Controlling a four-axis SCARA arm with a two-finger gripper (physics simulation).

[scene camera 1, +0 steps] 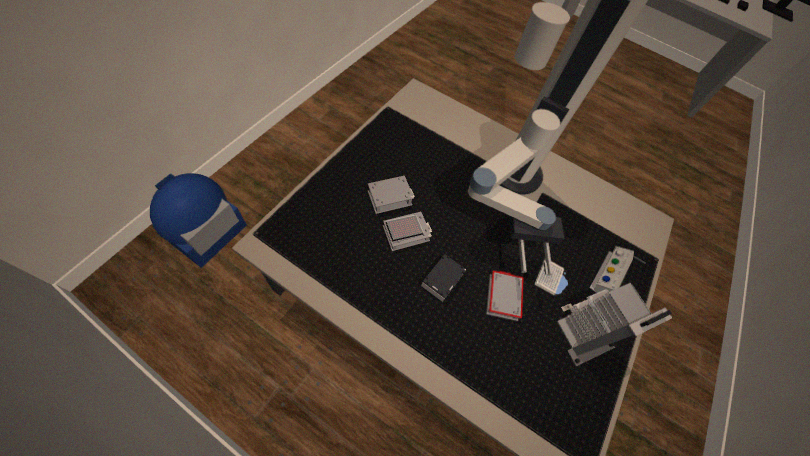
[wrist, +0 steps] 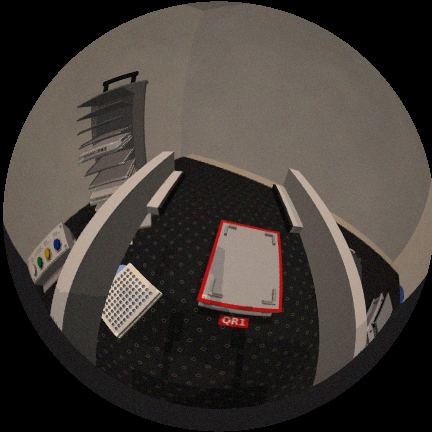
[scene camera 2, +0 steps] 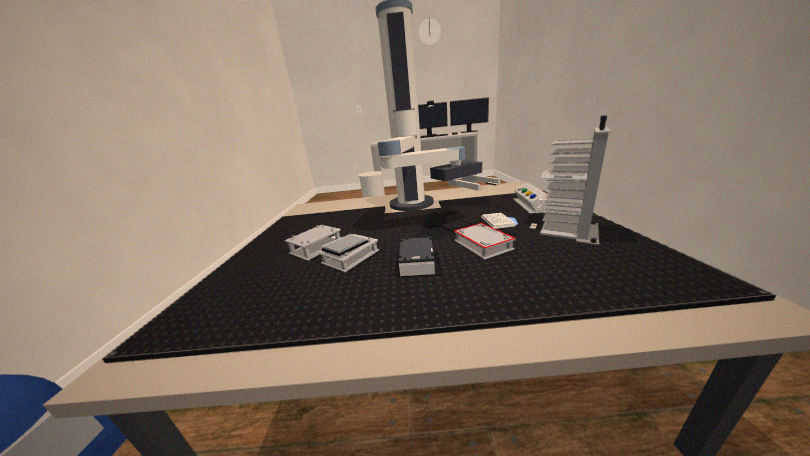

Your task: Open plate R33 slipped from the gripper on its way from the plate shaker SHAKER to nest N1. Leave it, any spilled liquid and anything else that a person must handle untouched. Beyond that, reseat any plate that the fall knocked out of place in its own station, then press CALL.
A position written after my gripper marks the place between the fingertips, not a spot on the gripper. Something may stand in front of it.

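Scene camera 1: a button panel [scene camera 1: 613,270]. Scene camera 2: my gripper [scene camera 2: 489,184], holding nothing; a dark box [scene camera 2: 416,257]. Wrist view: my gripper [wrist: 230,168]; the button panel [wrist: 45,262].
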